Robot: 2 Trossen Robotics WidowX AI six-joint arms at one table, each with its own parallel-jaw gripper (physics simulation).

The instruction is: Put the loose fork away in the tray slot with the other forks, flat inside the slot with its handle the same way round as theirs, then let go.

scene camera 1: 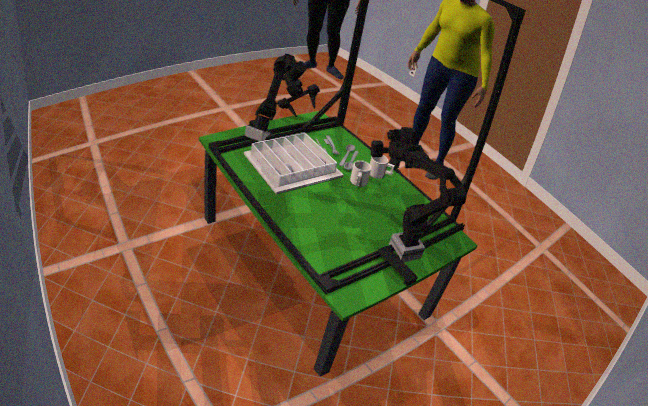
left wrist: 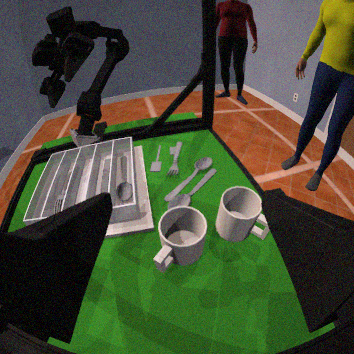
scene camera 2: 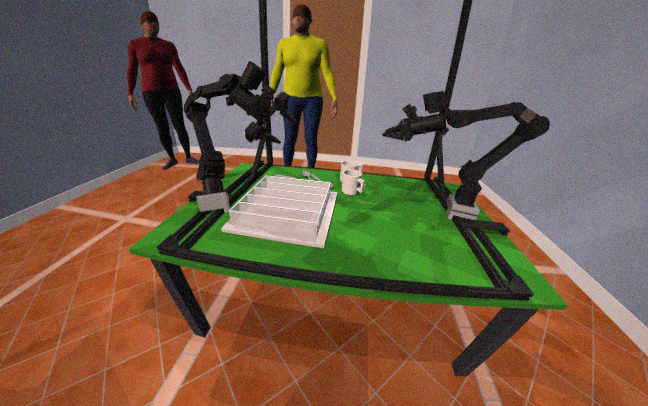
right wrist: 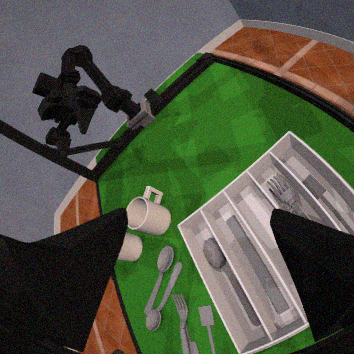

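The loose fork (left wrist: 174,162) (right wrist: 181,310) lies on the green table beside the spoon side of the white tray (scene camera 1: 306,174) (scene camera 2: 275,227) (right wrist: 234,179). Its tines face the mug side; its handle touches or overlaps another utensil. The tray forks (left wrist: 58,204) (right wrist: 283,189) lie in the slot fourth from the loose utensils, tines toward the mug side, handles partly hidden by a finger in the right wrist view. My right gripper (scene camera 1: 304,110) (scene camera 2: 283,129) (right wrist: 201,217) is open and empty, high above the table behind the tray. My left gripper (scene camera 2: 386,133) (left wrist: 188,199) is open and empty, raised beyond the mugs.
Two white mugs (left wrist: 183,235) (left wrist: 239,214) stand near the loose cutlery. Two crossed spoons (left wrist: 202,163) (left wrist: 206,179) lie between mugs and fork; a small flat-ended utensil (left wrist: 156,165) (right wrist: 206,315) lies between fork and tray. Black frame posts rise at the table's far edge.
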